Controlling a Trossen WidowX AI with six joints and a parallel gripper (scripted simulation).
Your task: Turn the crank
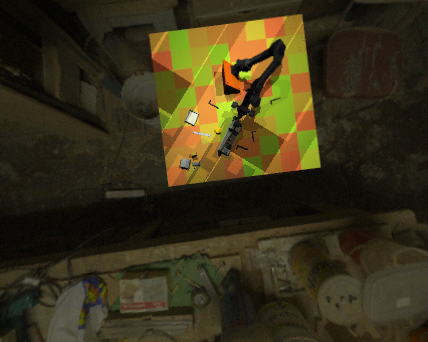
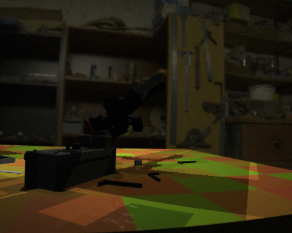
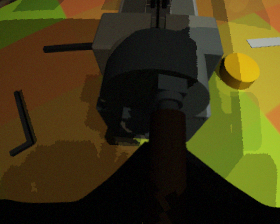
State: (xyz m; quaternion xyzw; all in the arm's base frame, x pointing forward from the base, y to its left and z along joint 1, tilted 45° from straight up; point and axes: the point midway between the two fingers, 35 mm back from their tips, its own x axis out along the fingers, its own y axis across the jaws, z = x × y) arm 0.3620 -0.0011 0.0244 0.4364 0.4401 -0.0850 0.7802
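Now: the brown crank handle 30 mm above my gripper tip, 10 mm to the left of it and 10 mm behind it. The rest, counted from my gripper tip: yellow disc 170 mm to the right, 80 mm below, 50 mm ahead; then red pointer 170 mm ahead, 100 mm to the right, 10 mm below; then small cube 120 mm to the left, 90 mm behind, 80 mm below.
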